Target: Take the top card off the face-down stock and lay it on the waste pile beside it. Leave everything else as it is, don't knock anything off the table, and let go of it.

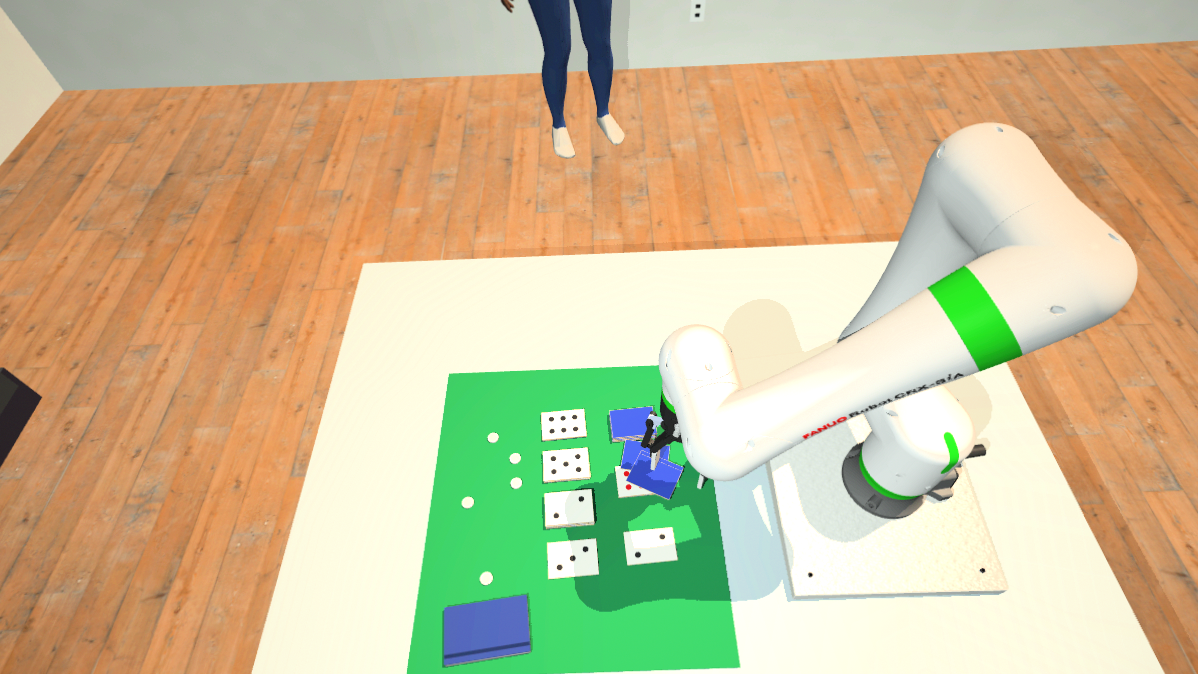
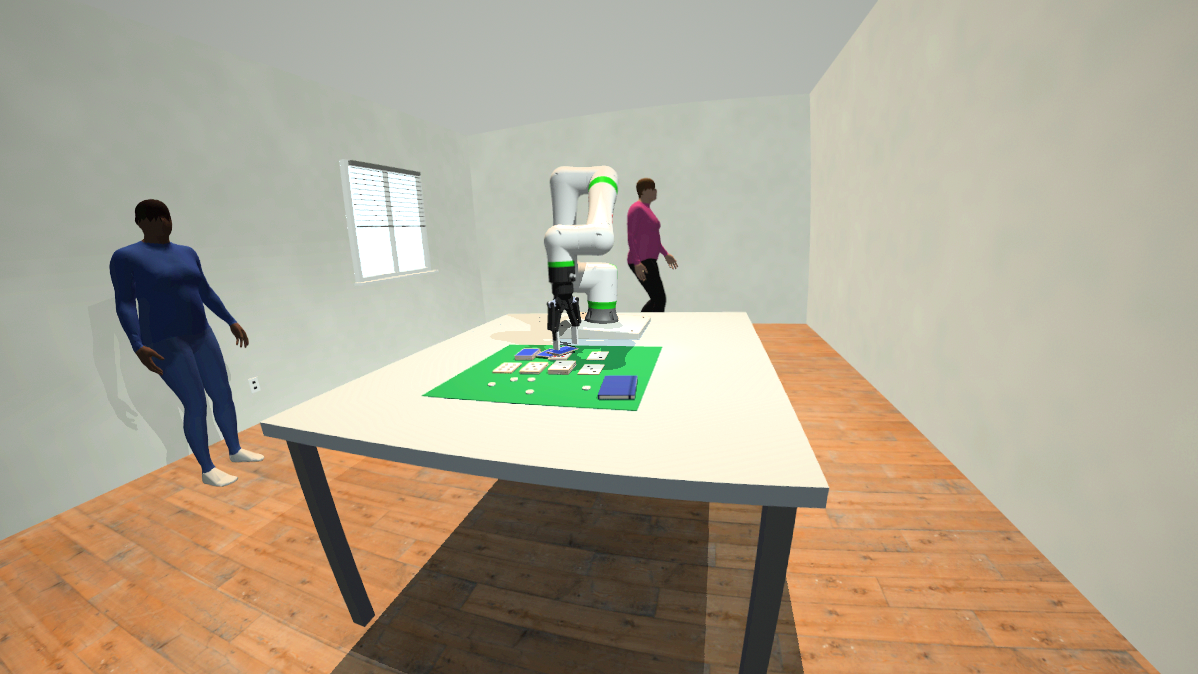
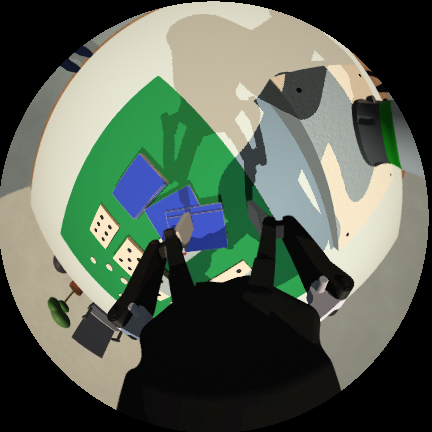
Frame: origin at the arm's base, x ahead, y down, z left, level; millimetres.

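Seen in the pictures: gripper, fingertip midpoint: (image 1: 677, 473) (image 2: 566, 346) (image 3: 219, 214); arm's base at its link origin: (image 1: 882, 479) (image 2: 601, 320) (image 3: 368, 132).
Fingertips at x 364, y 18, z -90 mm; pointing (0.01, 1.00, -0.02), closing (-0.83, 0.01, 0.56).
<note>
Pixels of each thing's top centre, then the offset from my fingertips to it. Level surfaces: height alone.
- face-down stock at its top centre: (image 3: 134, 187) (image 1: 632, 421) (image 2: 527, 351) dx +61, dy -1, dz -126 mm
- green mat at its surface level: dy +14 mm
- loose blue-backed card at its top centre: (image 3: 173, 215) (image 1: 645, 456) (image 2: 550, 352) dx +52, dy +5, dz -48 mm
- top card at its top centre: (image 3: 196, 233) (image 1: 654, 475) (image 2: 562, 349) dx +46, dy -1, dz -3 mm
- waste pile at its top centre: (image 1: 640, 478) (image 2: 560, 354) dx +72, dy +8, dz -5 mm
- two-pip card at its top centre: (image 1: 650, 545) (image 3: 232, 279) (image 2: 597, 355) dx +81, dy +11, dz +124 mm
- blue notebook at its top centre: (image 1: 486, 628) (image 2: 618, 384) dx +380, dy +2, dz +214 mm
The face-down stock (image 1: 628, 421) (image 2: 526, 353) (image 3: 139, 186) is a blue-backed stack on the green mat (image 1: 502, 394). Beside it lies a loose blue-backed card (image 1: 634, 452) (image 3: 168, 204). More blue, a top card (image 1: 661, 479) (image 3: 210, 231) with a second edge along one side, overlaps it at an angle. These blue cards partly cover the waste pile (image 1: 621, 480), a white face with red pips. My gripper (image 1: 678, 469) (image 2: 566, 343) (image 3: 219, 214) is open. One fingertip is over or on the top blue card; the other is beyond its far side. Contact cannot be told.
Face-up black-pip cards (image 1: 565, 464) (image 3: 104, 226) stand in a row beside the stock and waste, with another two-pip card (image 1: 650, 545) near the waste. Several white discs (image 1: 467, 502) and a blue notebook (image 1: 487, 628) (image 2: 618, 386) lie farther out. The robot's base plate (image 1: 888, 570) is at the right.
</note>
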